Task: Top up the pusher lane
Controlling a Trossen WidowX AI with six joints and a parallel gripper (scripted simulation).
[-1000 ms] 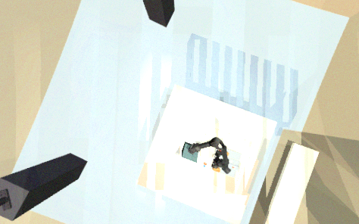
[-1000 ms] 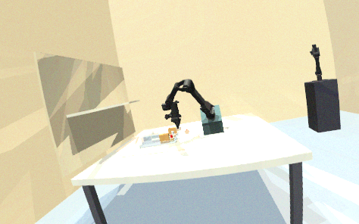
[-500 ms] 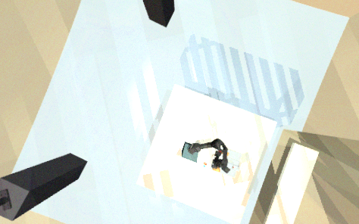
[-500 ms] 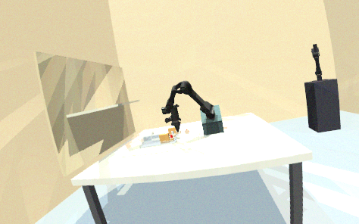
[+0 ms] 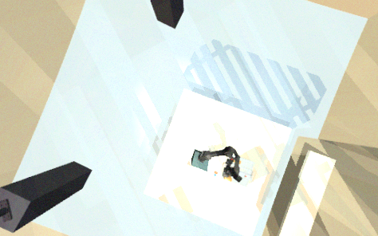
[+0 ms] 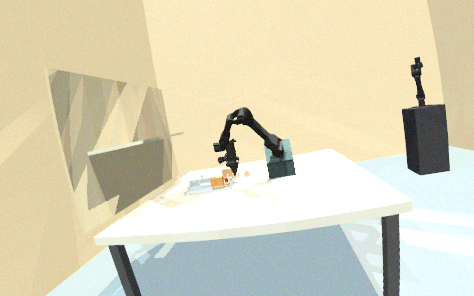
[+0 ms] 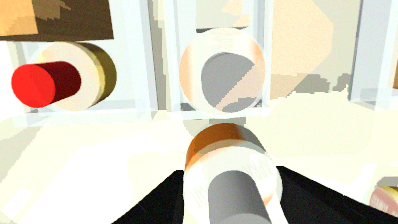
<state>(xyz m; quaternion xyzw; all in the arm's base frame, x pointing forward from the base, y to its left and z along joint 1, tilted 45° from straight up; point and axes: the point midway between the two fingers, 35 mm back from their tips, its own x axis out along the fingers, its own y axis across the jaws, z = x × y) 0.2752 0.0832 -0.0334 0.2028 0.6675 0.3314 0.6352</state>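
The lane fixture lies 20 cm ahead of my gripper tip, 1 cm to the left of it and 3 cm below it.
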